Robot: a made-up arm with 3 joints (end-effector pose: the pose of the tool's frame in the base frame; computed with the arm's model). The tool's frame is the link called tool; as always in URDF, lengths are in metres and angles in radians. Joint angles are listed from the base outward.
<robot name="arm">
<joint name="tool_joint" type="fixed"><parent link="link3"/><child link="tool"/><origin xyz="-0.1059 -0.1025 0.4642" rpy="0 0 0"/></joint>
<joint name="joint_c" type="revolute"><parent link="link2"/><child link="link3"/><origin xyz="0.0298 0.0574 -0.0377" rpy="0 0 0"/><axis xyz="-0.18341 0.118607 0.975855"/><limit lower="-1.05" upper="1.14"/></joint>
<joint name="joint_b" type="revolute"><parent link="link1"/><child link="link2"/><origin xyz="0.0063 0.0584 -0.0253" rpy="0 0 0"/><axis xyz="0 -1 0"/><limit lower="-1.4" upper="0.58"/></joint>
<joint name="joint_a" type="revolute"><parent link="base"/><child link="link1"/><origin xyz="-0.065 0.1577 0.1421" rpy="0 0 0"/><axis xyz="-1 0 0"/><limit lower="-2.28" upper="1.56"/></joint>
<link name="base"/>
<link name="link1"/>
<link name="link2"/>
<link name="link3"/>
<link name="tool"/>
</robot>
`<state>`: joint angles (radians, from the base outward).
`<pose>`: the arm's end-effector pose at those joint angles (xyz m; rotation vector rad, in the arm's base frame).
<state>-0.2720 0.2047 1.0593</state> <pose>-0.0808 0.1181 0.5731 -0.0501 -0.1952 0.9865</pose>
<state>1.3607 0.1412 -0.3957</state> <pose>-0.2497 0.5214 0.1865 -1.2395 -0.4103 -0.1908</pose>
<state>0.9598 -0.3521 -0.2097</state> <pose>-0.0153 0.5019 0.3581 -0.9454 0.2001 -0.3491</pose>
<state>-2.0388 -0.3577 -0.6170</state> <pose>-0.0683 -0.2332 0.0037 1.9534 0.7934 -0.1061</pose>
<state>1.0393 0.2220 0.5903</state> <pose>-0.1424 0.5248 0.3234 -1.1799 0.1615 0.5935</pose>
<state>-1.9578 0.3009 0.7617</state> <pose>-0.1551 -0.2383 0.0284 1.6099 -0.7885 0.2650</pose>
